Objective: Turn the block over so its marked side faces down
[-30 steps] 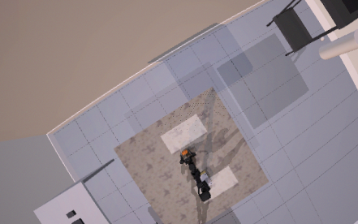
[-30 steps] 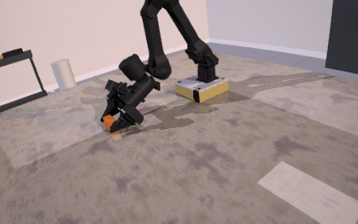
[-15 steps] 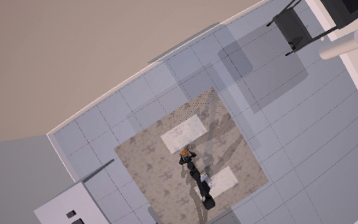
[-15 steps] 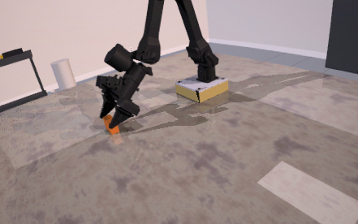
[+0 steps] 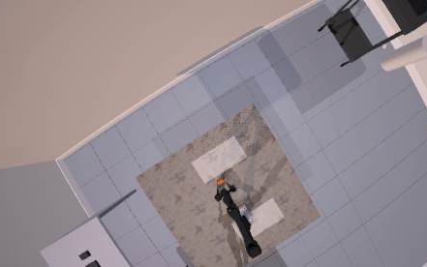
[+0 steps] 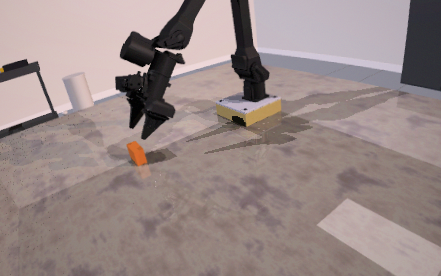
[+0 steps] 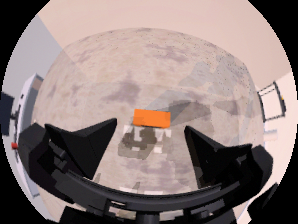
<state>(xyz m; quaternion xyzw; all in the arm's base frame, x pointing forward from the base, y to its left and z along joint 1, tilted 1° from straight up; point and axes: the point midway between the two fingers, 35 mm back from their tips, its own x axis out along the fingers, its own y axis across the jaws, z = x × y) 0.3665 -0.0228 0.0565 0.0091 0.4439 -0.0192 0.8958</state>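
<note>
Right now my gripper tip is 1 cm short of the orange block and 5 cm above it.
</note>
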